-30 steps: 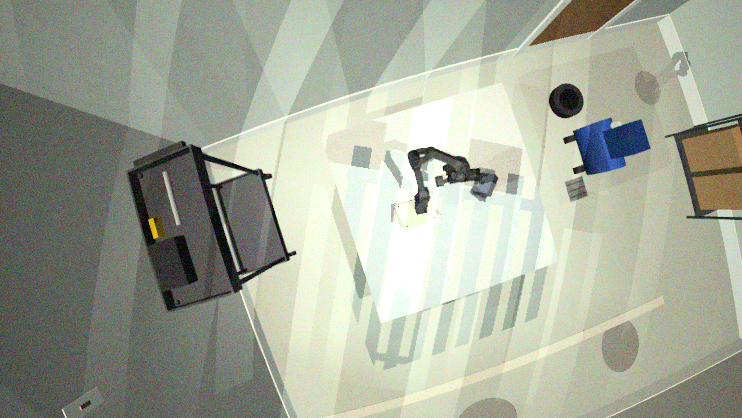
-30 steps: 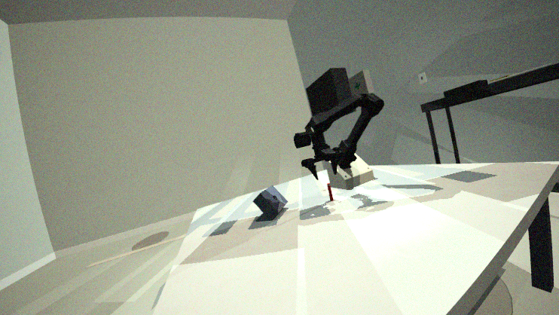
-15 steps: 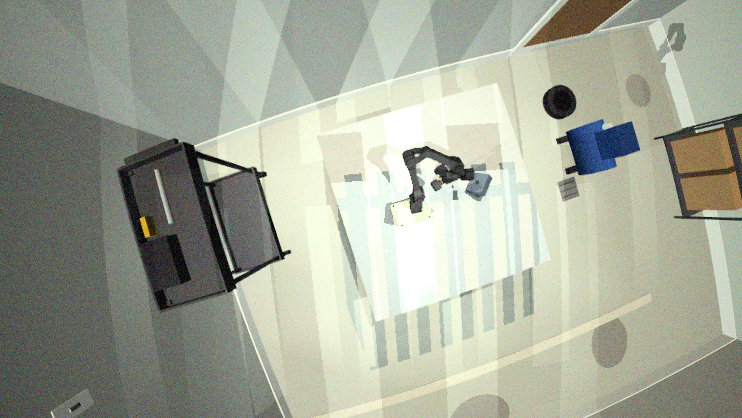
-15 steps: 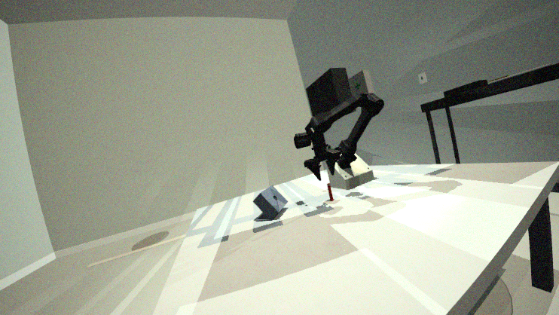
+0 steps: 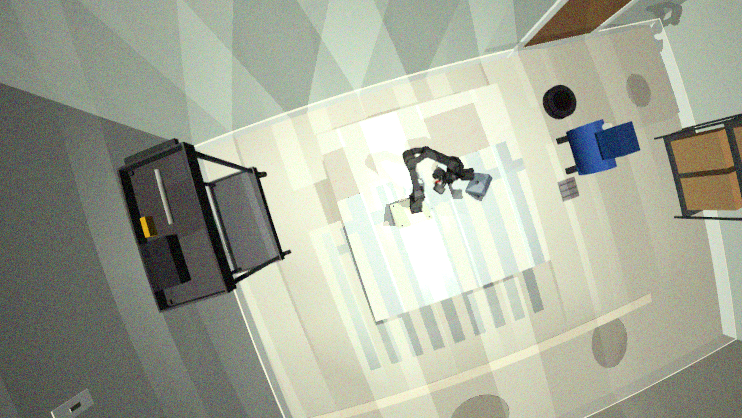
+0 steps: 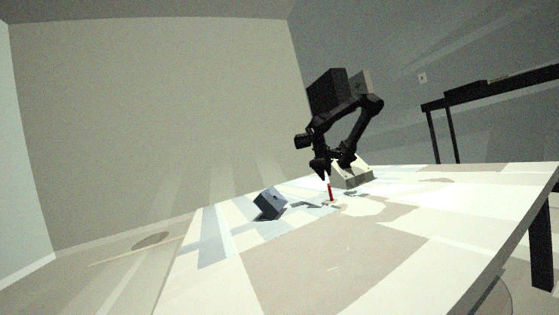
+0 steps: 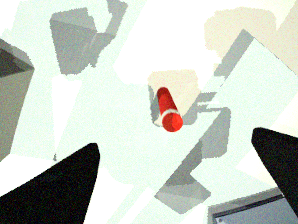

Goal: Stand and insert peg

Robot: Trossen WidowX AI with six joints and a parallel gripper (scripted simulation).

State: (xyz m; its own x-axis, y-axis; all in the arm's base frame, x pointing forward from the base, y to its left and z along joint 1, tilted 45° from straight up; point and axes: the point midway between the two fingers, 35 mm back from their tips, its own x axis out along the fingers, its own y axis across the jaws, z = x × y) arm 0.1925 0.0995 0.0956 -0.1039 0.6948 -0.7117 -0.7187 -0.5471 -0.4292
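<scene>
Now: the red peg 50 mm below my gripper tip. From my gripper tip the other things lie so: sloped panel (260 mm ahead, 70 mm to the right, 40 mm below).
</scene>
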